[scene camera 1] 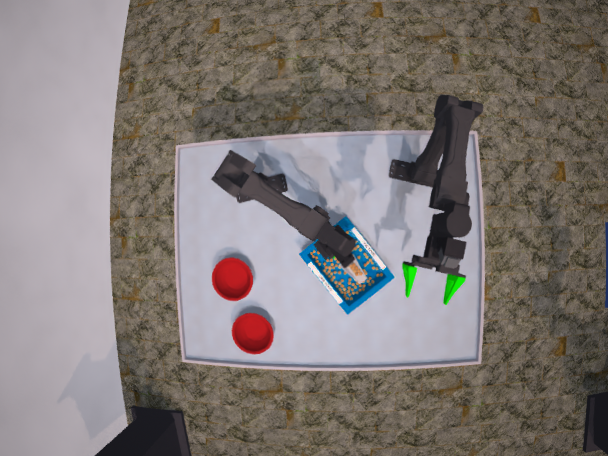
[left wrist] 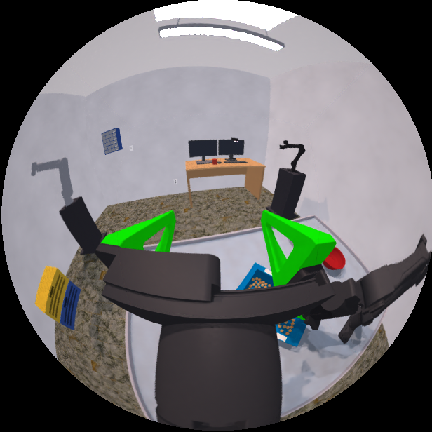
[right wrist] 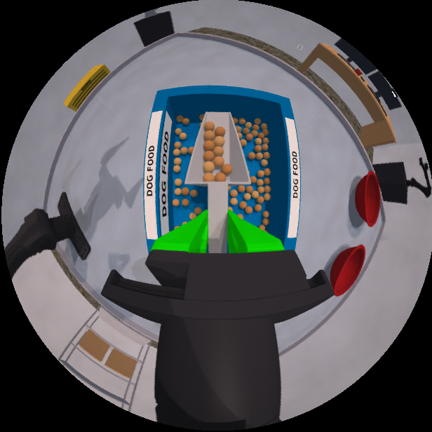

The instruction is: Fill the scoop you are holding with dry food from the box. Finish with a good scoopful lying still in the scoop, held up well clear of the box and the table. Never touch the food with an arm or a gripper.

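Where they show: left gripper, fingertip midpoint: (scene camera 1: 426, 300); left arm's base, origin of the base link: (scene camera 1: 415, 174).
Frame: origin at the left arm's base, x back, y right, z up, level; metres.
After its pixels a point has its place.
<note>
My right gripper (right wrist: 217, 214) is shut on the handle of a pale grey scoop (right wrist: 239, 170) (scene camera 1: 361, 276) @[y 0.128, x -0.406, z 0.068 m]. Several brown food balls (right wrist: 209, 145) lie in the scoop's trough, mostly in two rows. The scoop is over the blue box (right wrist: 220, 91) (scene camera 1: 348, 308) @[y 0.145, x -0.527, z 0.064 m], which has white "DOG FOOD" labels and loose food balls scattered on its floor. The scoop's exact height above the box cannot be told. In scene camera 1, the right arm covers the box's upper left part. My left gripper (scene camera 1: 428, 286) (left wrist: 217, 215) is open and empty, to the right of the box.
Two red bowls (scene camera 1: 232, 278) @[y 0.595, x -0.536, z 0.003 m] (scene camera 1: 252, 332) @[y 0.475, x -0.726, z 0.003 m] (right wrist: 368, 199) (right wrist: 348, 270) stand on the table (scene camera 1: 300, 345) @[y 0.282, x -0.728, z 0.000 m] at the left and lower left of the box in scene camera 1. The table has a raised pale rim. My left arm (scene camera 1: 452, 155) @[y 0.015, x -0.045, z 0.434 m] reaches down along the table's right side.
</note>
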